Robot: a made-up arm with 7 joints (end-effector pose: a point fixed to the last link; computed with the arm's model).
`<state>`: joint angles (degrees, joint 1 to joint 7).
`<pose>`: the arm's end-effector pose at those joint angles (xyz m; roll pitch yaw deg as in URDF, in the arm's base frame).
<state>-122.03 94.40 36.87 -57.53 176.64 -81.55 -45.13</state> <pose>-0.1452 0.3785 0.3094 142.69 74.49 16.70</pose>
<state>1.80 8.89 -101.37 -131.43 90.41 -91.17 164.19</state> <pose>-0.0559 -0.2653 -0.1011 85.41 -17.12 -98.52</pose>
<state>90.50 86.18 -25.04 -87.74 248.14 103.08 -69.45</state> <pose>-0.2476 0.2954 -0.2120 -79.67 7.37 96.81</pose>
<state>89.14 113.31 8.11 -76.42 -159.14 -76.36 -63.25</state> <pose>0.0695 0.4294 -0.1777 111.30 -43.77 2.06</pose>
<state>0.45 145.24 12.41 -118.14 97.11 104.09 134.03</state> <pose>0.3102 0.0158 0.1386 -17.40 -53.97 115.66</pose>
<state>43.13 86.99 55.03 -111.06 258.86 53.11 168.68</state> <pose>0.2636 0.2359 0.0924 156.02 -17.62 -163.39</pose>
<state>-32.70 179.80 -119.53 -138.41 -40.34 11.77 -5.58</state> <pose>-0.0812 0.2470 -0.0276 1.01 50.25 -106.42</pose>
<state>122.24 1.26 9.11 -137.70 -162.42 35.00 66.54</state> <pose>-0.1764 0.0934 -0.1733 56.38 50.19 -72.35</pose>
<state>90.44 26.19 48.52 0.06 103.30 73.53 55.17</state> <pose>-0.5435 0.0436 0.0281 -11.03 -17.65 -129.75</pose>
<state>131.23 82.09 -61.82 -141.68 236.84 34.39 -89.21</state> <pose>-0.2283 -0.0964 0.0124 28.07 7.01 158.47</pose>
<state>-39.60 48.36 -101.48 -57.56 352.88 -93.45 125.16</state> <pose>0.2819 0.1224 -0.4069 -89.68 8.11 -31.22</pose>
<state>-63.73 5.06 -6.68 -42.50 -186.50 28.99 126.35</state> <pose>0.5103 -0.1332 -0.0717 126.46 -3.76 -128.72</pose>
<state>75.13 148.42 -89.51 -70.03 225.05 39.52 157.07</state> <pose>-0.0028 0.4568 0.1626 -54.75 36.89 -110.80</pose>
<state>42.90 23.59 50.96 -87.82 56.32 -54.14 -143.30</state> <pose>-0.0293 0.3765 -0.2253 144.20 27.47 13.94</pose>
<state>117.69 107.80 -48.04 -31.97 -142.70 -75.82 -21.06</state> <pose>-0.1711 0.4932 0.1477 152.31 7.73 -31.20</pose>
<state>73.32 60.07 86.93 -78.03 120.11 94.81 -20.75</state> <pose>-0.0449 0.4455 0.1287 -25.28 -28.65 37.20</pose>
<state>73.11 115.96 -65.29 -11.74 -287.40 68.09 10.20</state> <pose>0.0151 0.5223 0.1704 155.12 1.79 74.81</pose>
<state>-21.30 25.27 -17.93 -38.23 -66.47 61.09 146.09</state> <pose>0.3508 0.1281 -0.3858 -76.07 -67.98 140.68</pose>
